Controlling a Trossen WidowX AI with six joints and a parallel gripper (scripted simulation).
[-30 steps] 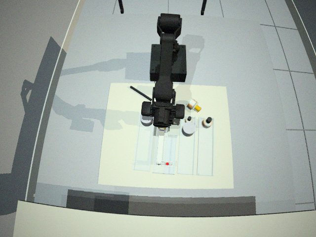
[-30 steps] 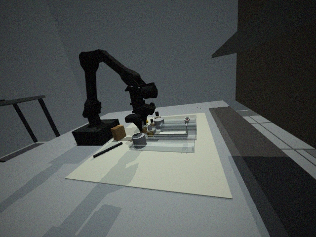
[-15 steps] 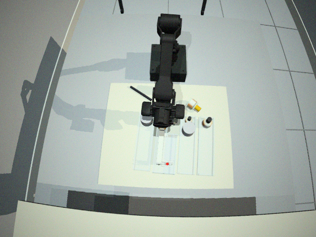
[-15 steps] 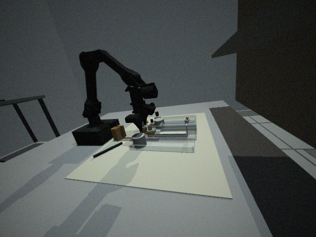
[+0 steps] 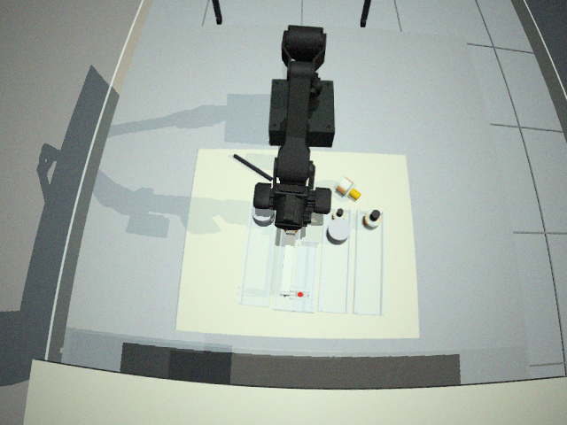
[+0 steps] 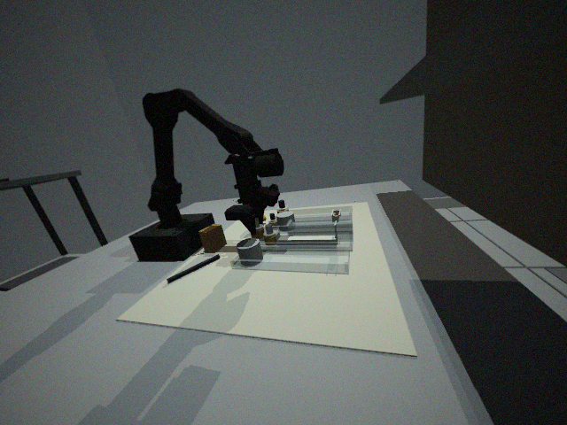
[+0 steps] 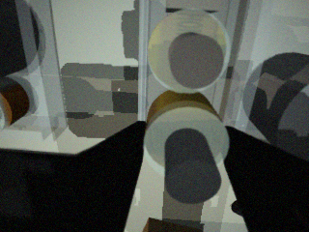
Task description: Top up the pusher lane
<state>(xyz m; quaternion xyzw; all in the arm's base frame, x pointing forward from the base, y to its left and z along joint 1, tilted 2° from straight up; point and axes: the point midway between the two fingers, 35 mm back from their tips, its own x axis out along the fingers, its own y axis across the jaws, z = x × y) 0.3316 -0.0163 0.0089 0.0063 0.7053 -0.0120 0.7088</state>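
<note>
The cardboard box is 160 mm behind my gripper tip and 10 mm below it. The rest, counted from my gripper tip: black rod 140 mm behind, 120 mm to the right, 40 mm below; red dot 230 mm ahead, 30 mm to the left, 20 mm above; sprung lane 150 mm ahead, 20 mm to the left, 30 mm below.
</note>
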